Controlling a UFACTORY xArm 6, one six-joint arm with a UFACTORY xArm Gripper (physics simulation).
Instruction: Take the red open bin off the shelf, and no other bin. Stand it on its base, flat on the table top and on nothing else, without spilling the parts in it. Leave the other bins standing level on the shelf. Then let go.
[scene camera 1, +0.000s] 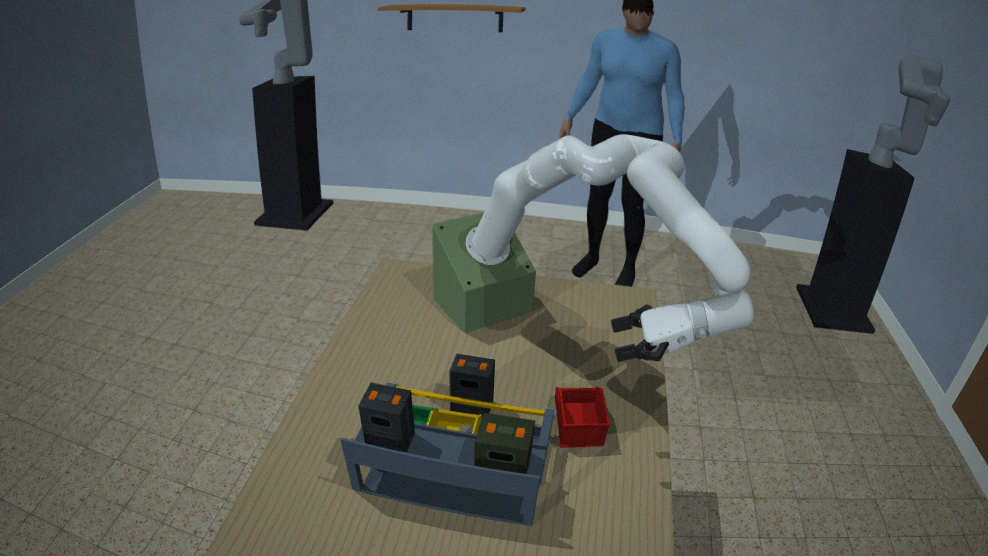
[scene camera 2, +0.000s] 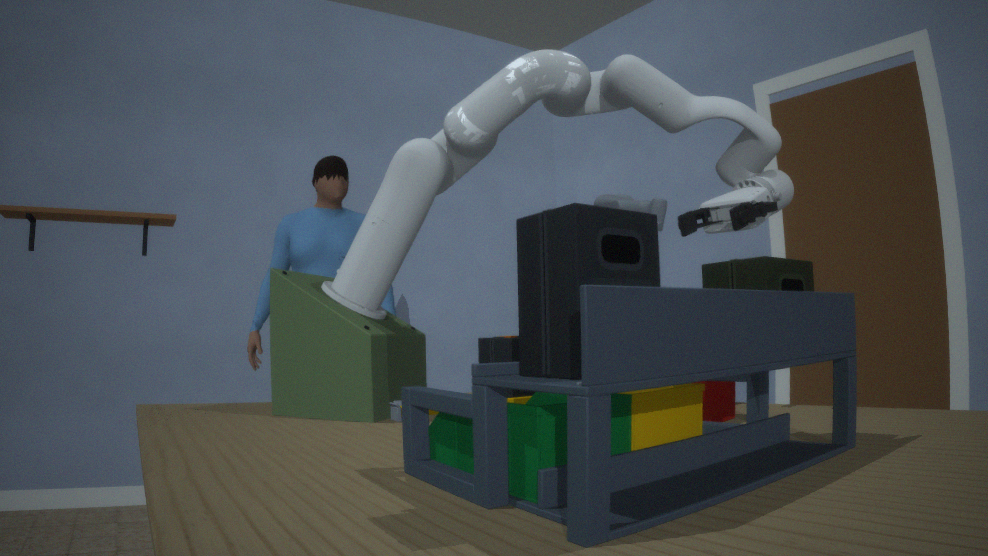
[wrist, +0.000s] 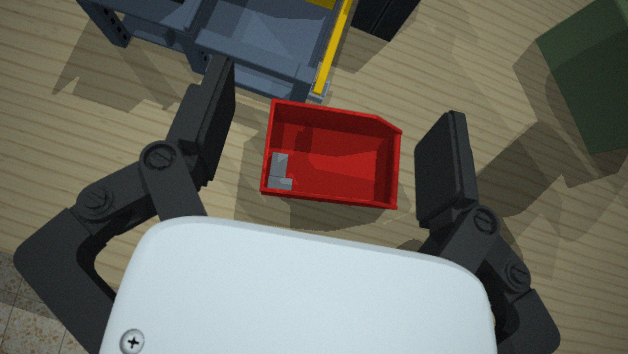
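Seen in the pictures: gripper, between the fingertips: (scene camera 1: 614, 340) (scene camera 2: 706, 223) (wrist: 336, 105); arm's base, origin of its link: (scene camera 1: 487, 246) (scene camera 2: 352, 302).
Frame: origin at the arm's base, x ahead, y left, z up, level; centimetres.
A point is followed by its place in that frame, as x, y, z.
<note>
The red open bin (scene camera 1: 582, 434) {53.0, 31.2, -14.9} (scene camera 2: 718, 402) {53.1, 31.0, -16.2} (wrist: 345, 197) {43.1, 34.9, -11.7} stands on the table top (scene camera 1: 621, 504) {69.0, 41.5, -19.2} beside the right end of the shelf (scene camera 1: 414, 461) {76.8, 0.5, -4.5} (scene camera 2: 718, 331) {76.7, -1.5, -6.1} (wrist: 250, 57) {57.5, 23.5, -10.7}. It looks upright, opening up. Grey parts (wrist: 278, 170) {50.9, 33.4, -17.4} lie inside at one end. Whether the bin touches the shelf post I cannot tell. My gripper (scene camera 1: 616, 338) {49.6, 34.2, 9.1} (scene camera 2: 711, 219) {49.6, 34.2, 9.1} (wrist: 336, 105) {49.6, 34.2, 9.1} is open and empty, above and apart from the bin, beyond it in scene camera 1. A green bin (scene camera 1: 420, 414) {51.4, -5.7, -17.4} (scene camera 2: 532, 449) {67.2, -11.5, -14.4} and a yellow bin (scene camera 1: 452, 421) {51.3, 1.8, -17.9} (scene camera 2: 666, 418) {67.6, 3.0, -13.7} sit in the shelf and look level.
A dark case (scene camera 1: 386, 414) {72.3, -5.6, 2.3} (scene camera 2: 587, 290) and an olive case (scene camera 1: 504, 446) {73.6, 16.5, 0.4} (scene camera 2: 760, 273) {72.9, 11.1, -1.1} stand on the shelf's upper board. Another dark case (scene camera 1: 471, 376) {47.3, 5.3, -6.8} stands behind the yellow bar (scene camera 1: 476, 402) {49.2, 6.9, -12.7} (wrist: 332, 47) {49.2, 17.8, -12.7}. The green pedestal (scene camera 1: 449, 297) {8.7, -8.8, -12.7} (scene camera 2: 324, 366) {9.1, -8.5, -10.7} (wrist: 590, 80) {8.6, 5.0, -13.8} carries my arm.
</note>
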